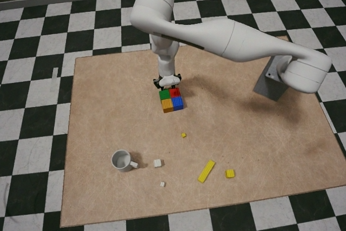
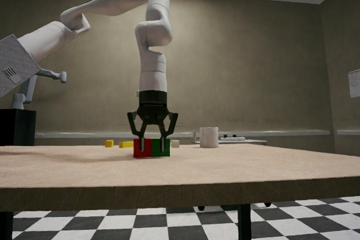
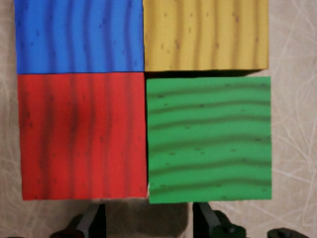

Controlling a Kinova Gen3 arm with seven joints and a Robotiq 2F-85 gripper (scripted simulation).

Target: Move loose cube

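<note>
Now: hand 5 cm to the right of the green cube, 1 cm short of it and 1 cm above it. From my hand the other things lie so: red cube (4 cm behind, 3 cm to the left, 1 cm below); blue cube (8 cm to the left, 6 cm behind, 1 cm below); orange cube (10 cm to the left, 1 cm below, 1 cm behind).
</note>
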